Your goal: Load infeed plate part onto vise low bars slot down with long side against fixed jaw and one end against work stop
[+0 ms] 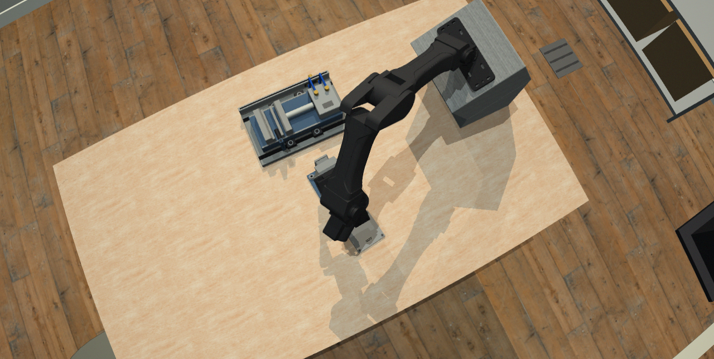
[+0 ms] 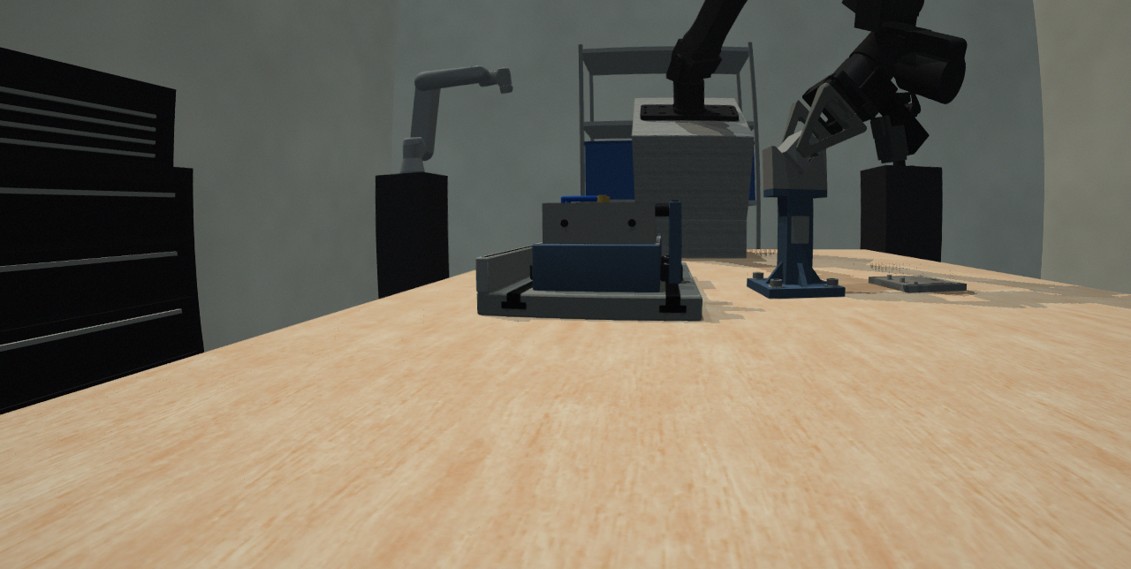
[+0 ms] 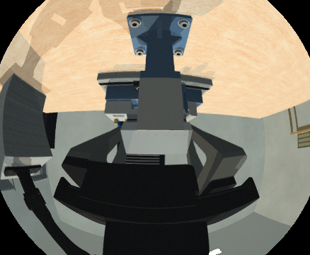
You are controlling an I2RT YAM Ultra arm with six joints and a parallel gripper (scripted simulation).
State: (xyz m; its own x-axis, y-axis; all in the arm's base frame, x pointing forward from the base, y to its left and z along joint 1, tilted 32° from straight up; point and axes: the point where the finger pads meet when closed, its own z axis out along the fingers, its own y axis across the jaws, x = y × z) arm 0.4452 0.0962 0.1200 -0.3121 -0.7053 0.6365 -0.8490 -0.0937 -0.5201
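Now: hand 1 cm to the right of the part and 1 cm above it. From my hand the other things lie so: work stop rod: 8 cm ahead, 17 cm to the right, 7 cm below; then air cylinder: 8 cm behind, 21 cm to the right, 8 cm below; then infeed plate: 3 cm behind, 18 cm to the left, 16 cm below.
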